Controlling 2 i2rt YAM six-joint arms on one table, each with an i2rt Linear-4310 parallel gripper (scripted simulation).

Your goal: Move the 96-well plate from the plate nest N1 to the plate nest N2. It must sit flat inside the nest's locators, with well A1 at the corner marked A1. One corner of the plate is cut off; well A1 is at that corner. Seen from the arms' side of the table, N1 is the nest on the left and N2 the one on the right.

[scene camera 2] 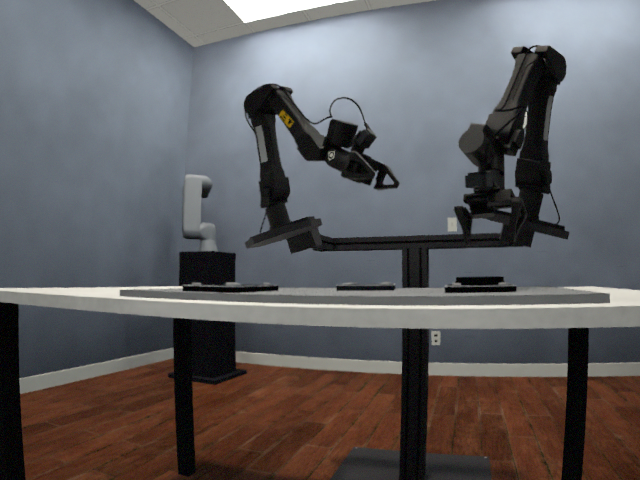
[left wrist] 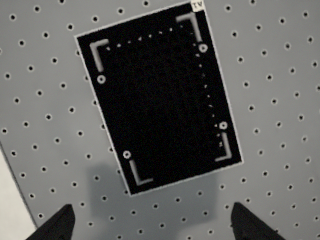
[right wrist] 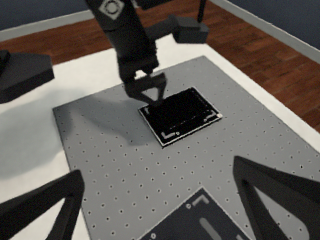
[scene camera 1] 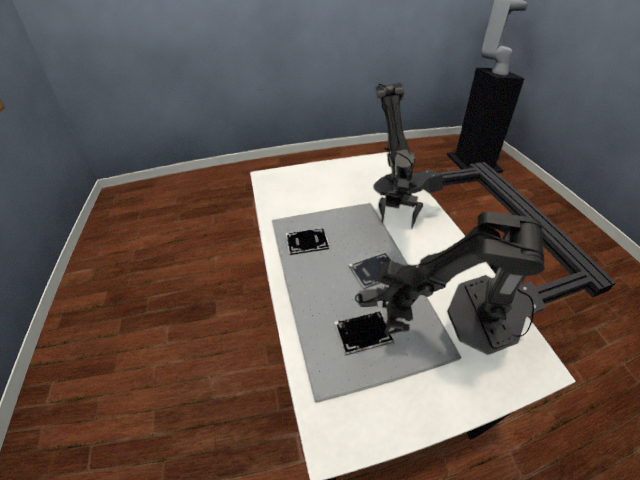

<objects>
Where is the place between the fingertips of my right gripper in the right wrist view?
156,171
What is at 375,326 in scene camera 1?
A black 96-well plate.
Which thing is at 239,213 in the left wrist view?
My left gripper.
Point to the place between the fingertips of my left gripper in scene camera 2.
489,243
</objects>
